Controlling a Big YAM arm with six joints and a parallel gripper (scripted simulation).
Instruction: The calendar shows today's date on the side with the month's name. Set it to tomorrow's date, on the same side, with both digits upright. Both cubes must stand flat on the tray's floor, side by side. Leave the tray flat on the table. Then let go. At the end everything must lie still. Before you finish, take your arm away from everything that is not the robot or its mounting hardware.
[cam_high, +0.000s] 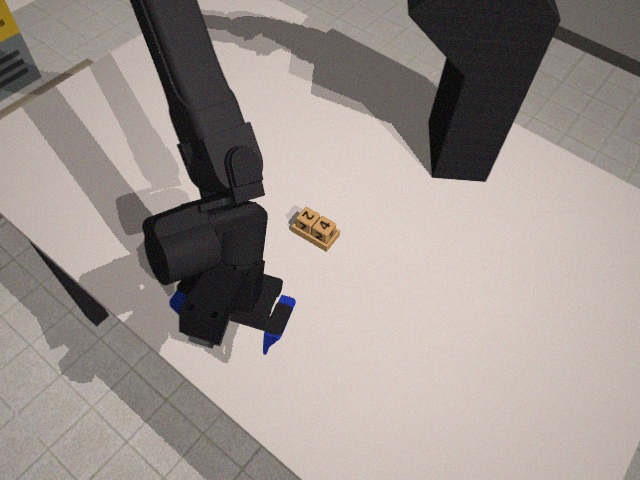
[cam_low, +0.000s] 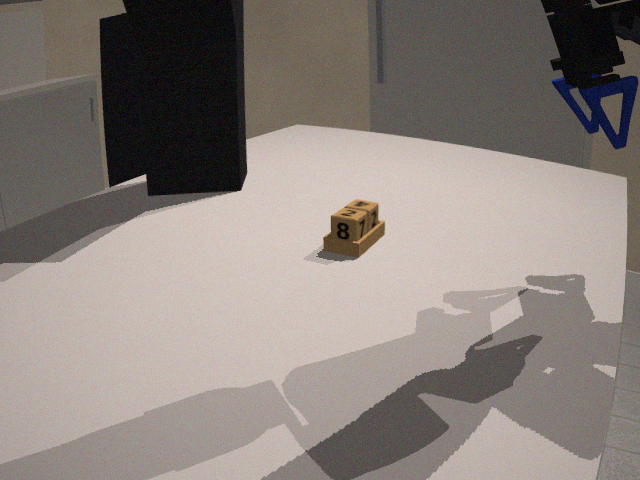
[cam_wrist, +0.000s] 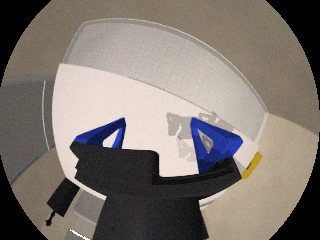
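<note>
Now: hand 30 cm past the wooden digit cube, 14 cm above it and 5 cm to the left of it. From my hand the other things lie so: wooden tray (30 cm behind, 15 cm below, 4 cm to the right).
</note>
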